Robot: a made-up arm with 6 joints.
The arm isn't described. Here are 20 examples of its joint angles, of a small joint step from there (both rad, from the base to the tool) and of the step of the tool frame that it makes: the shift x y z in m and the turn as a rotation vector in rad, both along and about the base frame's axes.
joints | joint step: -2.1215 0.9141 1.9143 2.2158 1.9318 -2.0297 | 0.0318 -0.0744 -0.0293 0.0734 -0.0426 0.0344
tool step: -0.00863 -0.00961 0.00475 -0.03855 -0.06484 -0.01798
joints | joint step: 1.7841 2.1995 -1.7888 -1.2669 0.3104 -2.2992 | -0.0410 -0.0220 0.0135 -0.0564 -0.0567 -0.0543
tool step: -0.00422 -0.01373 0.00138 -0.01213 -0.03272 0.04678
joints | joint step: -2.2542 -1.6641 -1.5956 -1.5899 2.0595 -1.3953 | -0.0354 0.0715 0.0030 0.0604 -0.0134 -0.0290
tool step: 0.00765 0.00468 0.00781 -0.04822 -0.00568 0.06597
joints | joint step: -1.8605 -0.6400 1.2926 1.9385 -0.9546 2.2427 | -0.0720 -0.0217 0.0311 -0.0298 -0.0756 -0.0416
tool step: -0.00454 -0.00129 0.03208 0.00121 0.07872 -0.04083
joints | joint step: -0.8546 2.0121 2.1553 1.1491 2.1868 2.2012 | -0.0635 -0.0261 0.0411 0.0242 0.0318 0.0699
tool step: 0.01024 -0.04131 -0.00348 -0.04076 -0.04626 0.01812
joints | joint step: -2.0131 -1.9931 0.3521 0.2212 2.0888 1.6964 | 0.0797 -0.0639 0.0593 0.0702 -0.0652 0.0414
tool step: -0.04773 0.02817 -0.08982 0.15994 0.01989 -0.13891
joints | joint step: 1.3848 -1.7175 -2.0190 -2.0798 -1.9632 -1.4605 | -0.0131 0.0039 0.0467 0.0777 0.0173 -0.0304
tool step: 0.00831 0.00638 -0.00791 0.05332 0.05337 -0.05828
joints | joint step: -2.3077 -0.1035 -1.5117 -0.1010 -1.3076 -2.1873 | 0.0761 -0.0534 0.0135 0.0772 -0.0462 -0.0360
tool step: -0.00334 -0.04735 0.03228 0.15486 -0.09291 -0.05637
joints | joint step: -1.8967 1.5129 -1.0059 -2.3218 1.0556 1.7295 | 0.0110 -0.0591 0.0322 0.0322 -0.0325 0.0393
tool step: 0.00129 -0.00403 0.00429 -0.01654 0.02823 -0.03739
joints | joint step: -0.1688 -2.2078 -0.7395 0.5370 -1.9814 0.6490 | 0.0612 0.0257 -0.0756 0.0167 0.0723 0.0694
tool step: 0.00901 -0.00443 0.00467 -0.04269 -0.06815 -0.03626
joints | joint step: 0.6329 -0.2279 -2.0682 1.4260 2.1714 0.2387 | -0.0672 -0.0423 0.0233 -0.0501 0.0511 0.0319
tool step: -0.00309 -0.04655 0.01506 -0.09420 0.07377 0.01942
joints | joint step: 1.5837 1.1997 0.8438 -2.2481 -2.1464 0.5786 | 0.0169 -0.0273 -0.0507 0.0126 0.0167 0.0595
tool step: -0.00497 0.00978 -0.01325 0.05571 0.08700 0.02332
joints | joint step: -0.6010 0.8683 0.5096 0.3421 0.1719 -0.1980 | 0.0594 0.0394 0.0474 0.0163 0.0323 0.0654
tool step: -0.00409 0.01647 0.00082 0.06968 -0.02856 0.08024
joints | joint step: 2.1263 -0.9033 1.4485 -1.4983 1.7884 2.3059 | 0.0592 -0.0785 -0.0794 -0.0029 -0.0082 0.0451
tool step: 0.01245 0.00391 0.01358 -0.01405 -0.02282 0.13161
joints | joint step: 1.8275 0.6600 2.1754 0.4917 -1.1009 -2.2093 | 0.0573 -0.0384 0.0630 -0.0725 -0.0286 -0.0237
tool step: -0.03370 -0.01798 -0.00231 0.08023 -0.09728 0.02051
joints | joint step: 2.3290 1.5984 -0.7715 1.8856 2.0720 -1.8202 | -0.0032 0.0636 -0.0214 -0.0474 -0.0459 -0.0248
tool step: -0.01134 -0.00974 -0.02261 -0.01842 0.10202 -0.08173
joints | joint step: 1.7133 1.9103 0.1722 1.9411 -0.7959 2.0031 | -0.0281 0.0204 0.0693 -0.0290 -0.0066 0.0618
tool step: -0.00310 -0.02631 0.01944 -0.10424 -0.02289 -0.08560
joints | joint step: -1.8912 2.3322 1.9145 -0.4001 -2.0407 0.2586 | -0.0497 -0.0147 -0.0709 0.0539 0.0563 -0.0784
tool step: 0.00261 0.00427 -0.00302 0.06469 0.01724 -0.09447
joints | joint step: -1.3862 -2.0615 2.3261 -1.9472 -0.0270 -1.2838 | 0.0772 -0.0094 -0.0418 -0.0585 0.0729 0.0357
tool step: -0.01091 0.00920 -0.00735 0.05715 -0.07673 -0.07010
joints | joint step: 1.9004 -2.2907 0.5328 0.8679 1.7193 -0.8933 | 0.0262 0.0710 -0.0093 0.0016 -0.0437 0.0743
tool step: 0.01944 0.01539 0.01878 0.05757 -0.03638 -0.12346
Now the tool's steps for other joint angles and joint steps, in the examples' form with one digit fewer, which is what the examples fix.
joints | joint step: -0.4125 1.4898 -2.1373 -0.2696 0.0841 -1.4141 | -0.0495 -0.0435 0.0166 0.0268 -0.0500 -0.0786
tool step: -0.0079 -0.0150 0.0201 -0.0460 0.0759 0.0923
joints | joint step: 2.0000 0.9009 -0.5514 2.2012 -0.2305 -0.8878 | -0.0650 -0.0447 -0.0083 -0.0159 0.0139 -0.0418
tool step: 0.0077 0.0114 -0.0017 -0.0542 -0.0201 0.0719
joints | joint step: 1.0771 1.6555 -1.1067 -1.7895 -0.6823 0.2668 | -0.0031 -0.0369 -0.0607 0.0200 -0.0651 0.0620
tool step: 0.0008 0.0227 -0.0192 0.1317 0.0468 0.0309
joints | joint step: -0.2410 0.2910 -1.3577 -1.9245 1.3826 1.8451 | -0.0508 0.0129 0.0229 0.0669 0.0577 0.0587
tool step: -0.0077 0.0015 0.0168 -0.0174 -0.0056 0.1161
